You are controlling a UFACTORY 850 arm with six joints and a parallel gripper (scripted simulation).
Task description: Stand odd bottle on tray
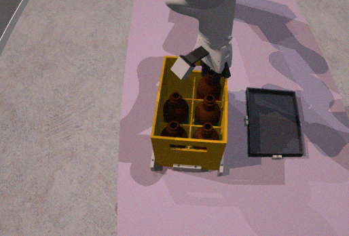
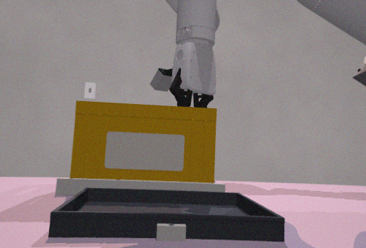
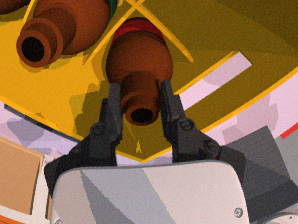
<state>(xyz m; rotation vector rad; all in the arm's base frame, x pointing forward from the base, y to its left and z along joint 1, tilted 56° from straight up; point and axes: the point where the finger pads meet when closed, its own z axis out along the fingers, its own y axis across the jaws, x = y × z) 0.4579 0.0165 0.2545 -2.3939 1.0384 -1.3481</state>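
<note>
The bottle is 7 cm below my hand. The rest, counted from my hand: tray: 9 cm ahead, 22 cm to the left, 15 cm below; then yellow crate: 8 cm ahead, 6 cm to the right, 7 cm below.
</note>
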